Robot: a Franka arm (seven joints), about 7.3 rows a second.
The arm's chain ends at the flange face. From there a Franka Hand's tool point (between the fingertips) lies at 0.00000 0.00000 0.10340 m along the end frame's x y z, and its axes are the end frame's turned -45 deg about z.
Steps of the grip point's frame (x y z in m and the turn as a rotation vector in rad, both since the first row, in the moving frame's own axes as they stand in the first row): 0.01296 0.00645 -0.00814 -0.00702 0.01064 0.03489; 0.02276 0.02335 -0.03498 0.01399 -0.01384 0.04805; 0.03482 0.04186 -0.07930 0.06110 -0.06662 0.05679; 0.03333 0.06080 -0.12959 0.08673 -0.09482 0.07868; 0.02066 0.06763 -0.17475 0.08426 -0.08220 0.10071
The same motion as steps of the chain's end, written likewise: 0.01243 -0.00436 -0.00813 0.00256 0.01249 0.03489; 0.03464 0.00048 -0.03496 0.00011 -0.01968 0.04805; 0.06355 0.00484 -0.07888 -0.00390 -0.09031 0.05679; 0.07981 0.01936 -0.12874 -0.00572 -0.12838 0.07868; 0.07454 0.03397 -0.17404 0.00146 -0.11770 0.10071
